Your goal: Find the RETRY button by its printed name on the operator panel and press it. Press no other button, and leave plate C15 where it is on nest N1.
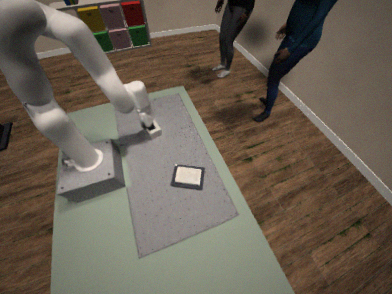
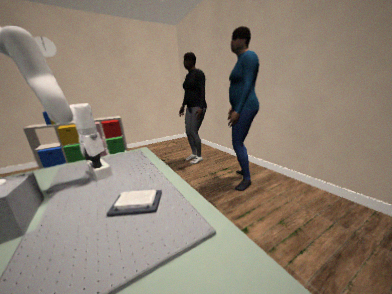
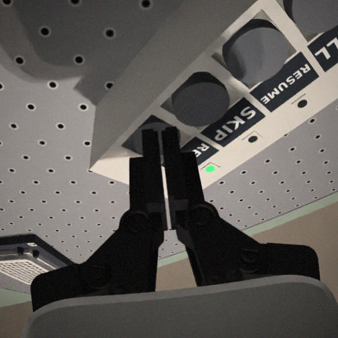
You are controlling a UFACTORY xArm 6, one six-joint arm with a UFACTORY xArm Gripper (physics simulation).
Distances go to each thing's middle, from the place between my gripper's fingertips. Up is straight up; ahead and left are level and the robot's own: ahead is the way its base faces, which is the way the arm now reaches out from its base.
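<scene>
There is the skip button (image 3: 202, 99), 3 cm to the left of my hand and 1 cm behind it. The resume button (image 3: 257, 51) is also 1 cm behind my hand, but 6 cm to the left of it. As for the operator panel (image 3: 259, 113), I find it 2 cm below my hand, 5 cm to the left of it and 1 cm ahead of it.
</scene>
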